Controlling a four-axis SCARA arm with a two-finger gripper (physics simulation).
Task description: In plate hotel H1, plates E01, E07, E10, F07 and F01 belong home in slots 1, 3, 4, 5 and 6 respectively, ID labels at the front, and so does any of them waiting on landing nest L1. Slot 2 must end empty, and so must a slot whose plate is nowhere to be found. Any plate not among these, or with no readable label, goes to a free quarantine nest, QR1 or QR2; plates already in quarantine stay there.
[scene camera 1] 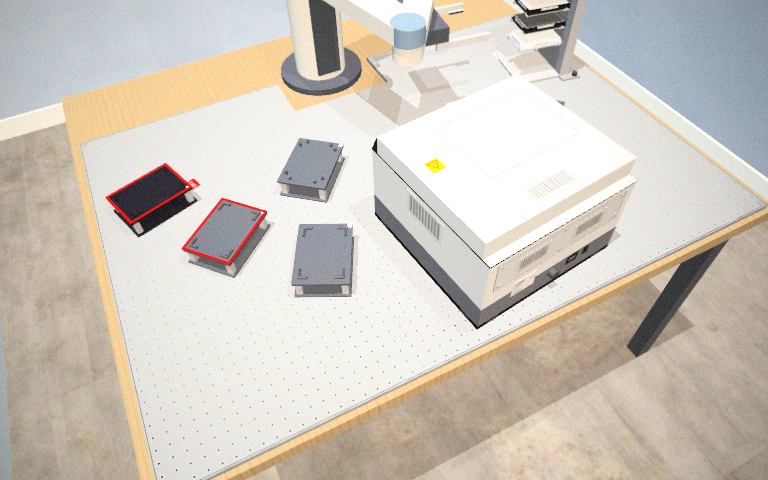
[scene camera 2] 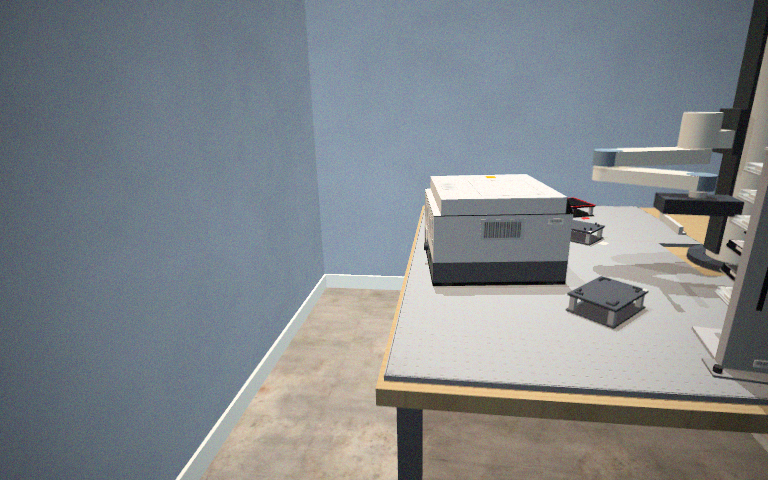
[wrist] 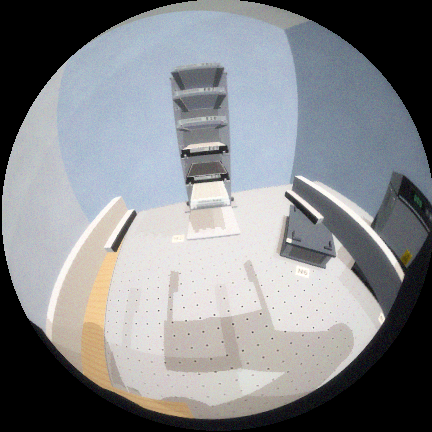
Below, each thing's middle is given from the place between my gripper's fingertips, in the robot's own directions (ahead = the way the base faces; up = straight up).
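Landing nest L1 (scene camera 1: 323, 252) is 440 mm ahead of my hand, 650 mm to the right of it and 150 mm below it. Quarantine nest QR2 (scene camera 1: 150, 191) is 80 mm ahead of my hand, 950 mm to the right of it and 150 mm below it. Relative to the plate hotel H1 (wrist: 201, 135), my hand is 40 mm short of it, 280 mm to the right of it and 10 mm below it. Going by their middles, of the things named here the plate hotel H1 is the nearest to my hand and the quarantine nest QR2 the farthest from it.
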